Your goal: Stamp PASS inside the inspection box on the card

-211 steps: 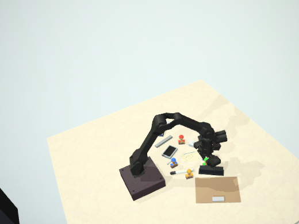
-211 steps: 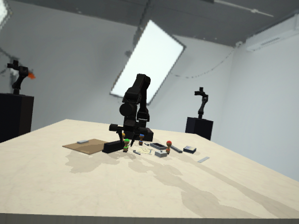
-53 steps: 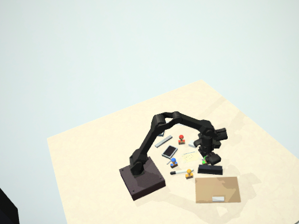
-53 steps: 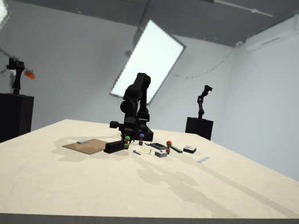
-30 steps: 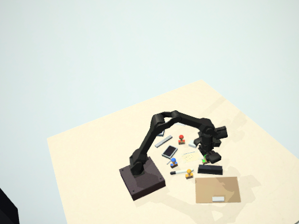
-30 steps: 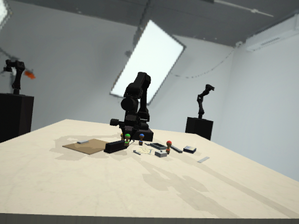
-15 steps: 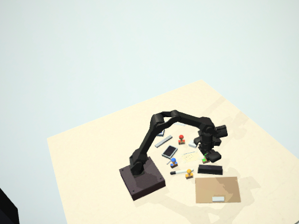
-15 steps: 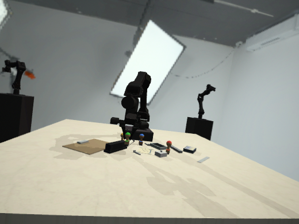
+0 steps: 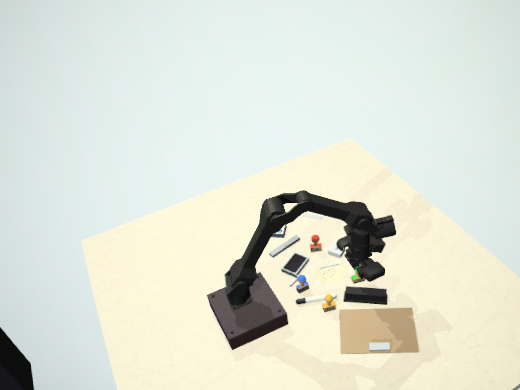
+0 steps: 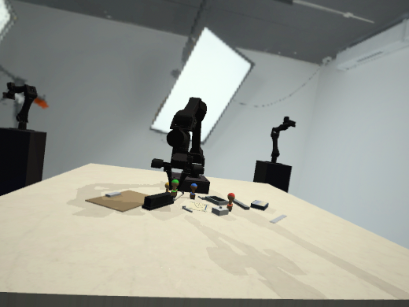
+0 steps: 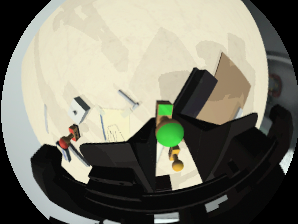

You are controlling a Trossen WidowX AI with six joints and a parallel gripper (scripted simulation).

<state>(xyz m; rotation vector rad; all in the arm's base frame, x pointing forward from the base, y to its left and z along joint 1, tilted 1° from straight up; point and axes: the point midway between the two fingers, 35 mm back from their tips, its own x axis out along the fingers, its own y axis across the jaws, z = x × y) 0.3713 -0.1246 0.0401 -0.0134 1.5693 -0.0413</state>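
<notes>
My gripper tip is now 13 cm past the dark ink pad, 20 cm to the right of it and 6 cm above it. The rest, counted from my gripper tip: black box 1 cm behind, 5 cm to the right, 5 cm below; then pale card 4 cm behind, 11 cm to the left, 7 cm below; then green-knobbed stamp 1 cm below.
</notes>
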